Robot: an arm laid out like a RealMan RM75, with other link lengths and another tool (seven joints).
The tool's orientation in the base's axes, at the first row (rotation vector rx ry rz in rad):
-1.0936, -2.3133, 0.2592
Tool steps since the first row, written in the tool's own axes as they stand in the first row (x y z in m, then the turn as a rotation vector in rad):
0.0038, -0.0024, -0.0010, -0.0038, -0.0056, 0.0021
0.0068, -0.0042, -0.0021, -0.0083, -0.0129, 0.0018
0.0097, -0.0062, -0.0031, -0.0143, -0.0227, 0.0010
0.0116, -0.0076, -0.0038, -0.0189, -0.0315, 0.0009
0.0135, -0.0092, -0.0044, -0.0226, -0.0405, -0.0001
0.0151, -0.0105, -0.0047, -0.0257, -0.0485, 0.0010
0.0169, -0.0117, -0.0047, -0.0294, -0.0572, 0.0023
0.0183, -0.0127, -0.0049, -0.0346, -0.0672, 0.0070
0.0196, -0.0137, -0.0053, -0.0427, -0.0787, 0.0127
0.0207, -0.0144, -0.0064, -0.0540, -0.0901, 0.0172
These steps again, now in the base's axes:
-0.0029, 0.0013, 0.0033, -0.0029, -0.0064, -0.0011
-0.0050, 0.0023, 0.0062, -0.0052, -0.0145, 0.0003
-0.0072, 0.0031, 0.0090, -0.0080, -0.0255, 0.0024
-0.0087, 0.0036, 0.0109, -0.0114, -0.0347, 0.0041
-0.0104, 0.0040, 0.0128, -0.0148, -0.0434, 0.0070
-0.0119, 0.0044, 0.0142, -0.0190, -0.0509, 0.0080
-0.0136, 0.0049, 0.0154, -0.0235, -0.0592, 0.0088
-0.0148, 0.0053, 0.0165, -0.0300, -0.0694, 0.0068
-0.0159, 0.0057, 0.0178, -0.0366, -0.0826, 0.0034
-0.0163, 0.0060, 0.0194, -0.0408, -0.0983, -0.0004

